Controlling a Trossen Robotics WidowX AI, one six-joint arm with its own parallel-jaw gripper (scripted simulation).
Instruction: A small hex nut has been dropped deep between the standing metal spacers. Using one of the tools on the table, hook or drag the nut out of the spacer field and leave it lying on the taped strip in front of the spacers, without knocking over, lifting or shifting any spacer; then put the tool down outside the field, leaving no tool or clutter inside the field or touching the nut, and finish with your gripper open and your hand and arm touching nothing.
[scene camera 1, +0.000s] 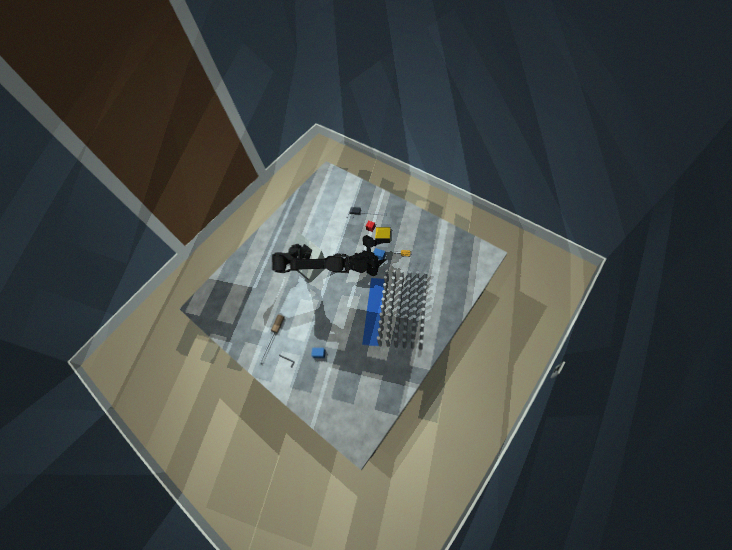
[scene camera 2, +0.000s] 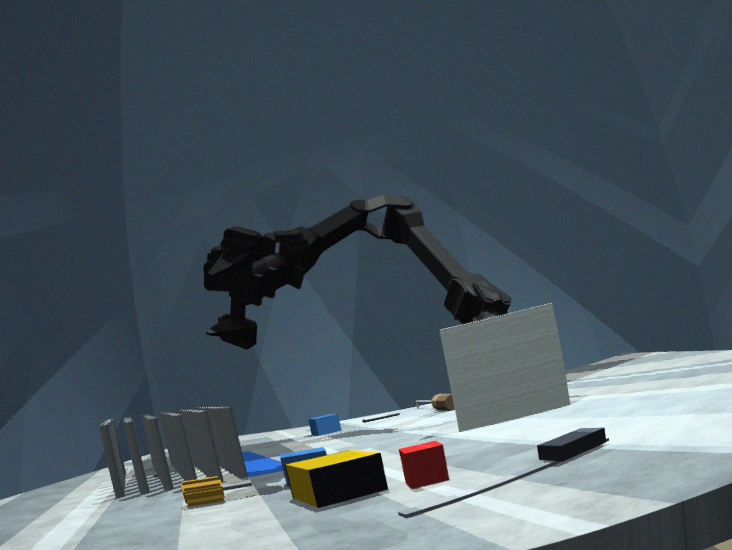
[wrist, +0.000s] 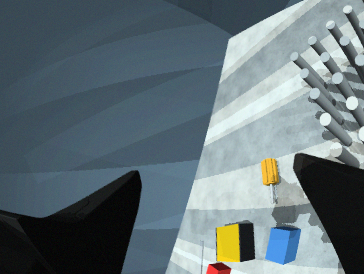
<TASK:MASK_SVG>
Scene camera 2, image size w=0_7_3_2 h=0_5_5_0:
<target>gripper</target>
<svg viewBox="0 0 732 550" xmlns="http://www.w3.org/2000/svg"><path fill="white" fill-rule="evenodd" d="M231 227L224 231L222 245L211 248L211 253L207 253L208 262L203 265L204 287L209 291L229 291L229 296L231 297L230 314L219 317L218 324L210 327L206 334L209 336L219 336L222 341L249 349L257 344L257 324L245 318L246 305L254 304L259 306L264 297L273 299L275 297L275 289L279 283L277 268L270 261L262 259L262 234L247 228Z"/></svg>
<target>orange-handled tool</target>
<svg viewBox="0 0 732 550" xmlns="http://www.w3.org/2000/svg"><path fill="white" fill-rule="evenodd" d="M252 483L250 481L222 486L218 477L214 476L206 479L184 481L181 483L181 490L184 495L185 504L188 507L217 503L219 501L223 502L225 497L223 490L227 491L229 489L252 486Z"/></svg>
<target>red block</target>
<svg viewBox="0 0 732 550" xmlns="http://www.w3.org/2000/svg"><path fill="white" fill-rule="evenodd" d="M443 444L432 441L399 449L406 485L413 489L449 480Z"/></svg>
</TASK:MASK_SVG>
